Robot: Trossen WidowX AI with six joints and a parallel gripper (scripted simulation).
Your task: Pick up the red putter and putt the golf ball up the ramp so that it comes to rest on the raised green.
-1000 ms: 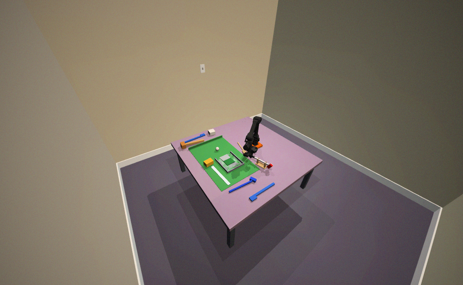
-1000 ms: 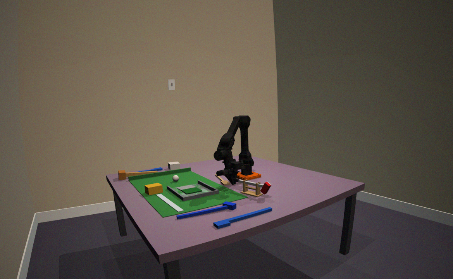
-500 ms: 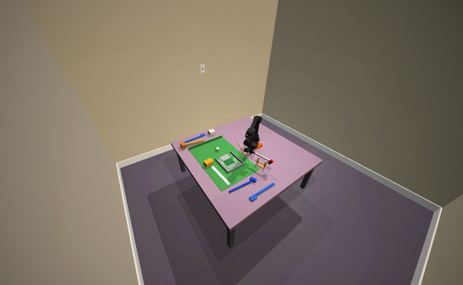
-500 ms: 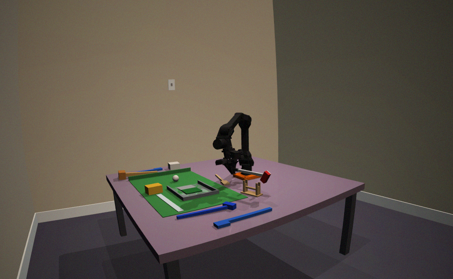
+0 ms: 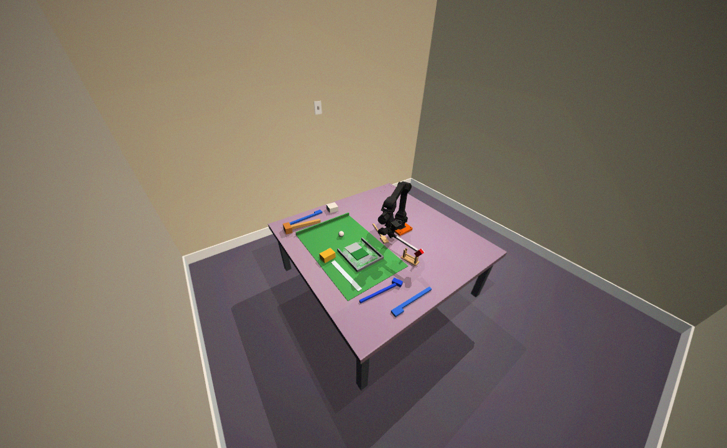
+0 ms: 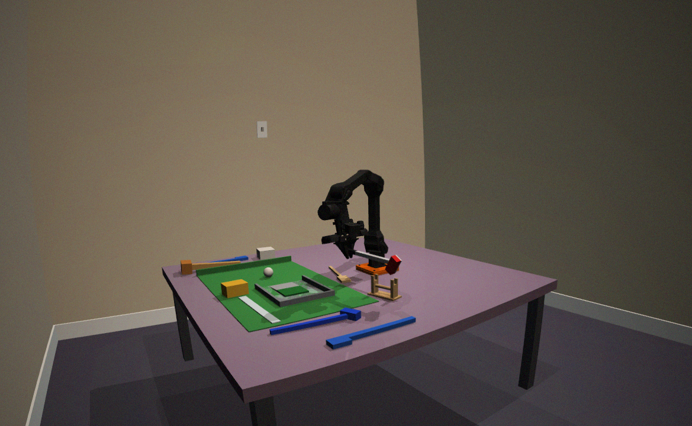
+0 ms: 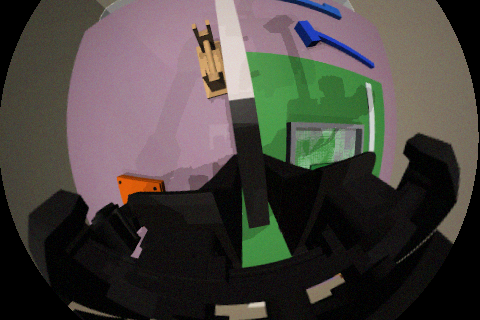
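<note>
Right now the red putter is 2 cm behind my gripper tip, 11 cm to the left of it and 2 cm above it. The rest, counted from my gripper tip: white golf ball: 20 cm ahead, 34 cm to the right, 10 cm below; then white strip: 39 cm ahead, 1 cm to the left, 12 cm below; then wooden stand: 5 cm behind, 15 cm to the left, 9 cm below.
</note>
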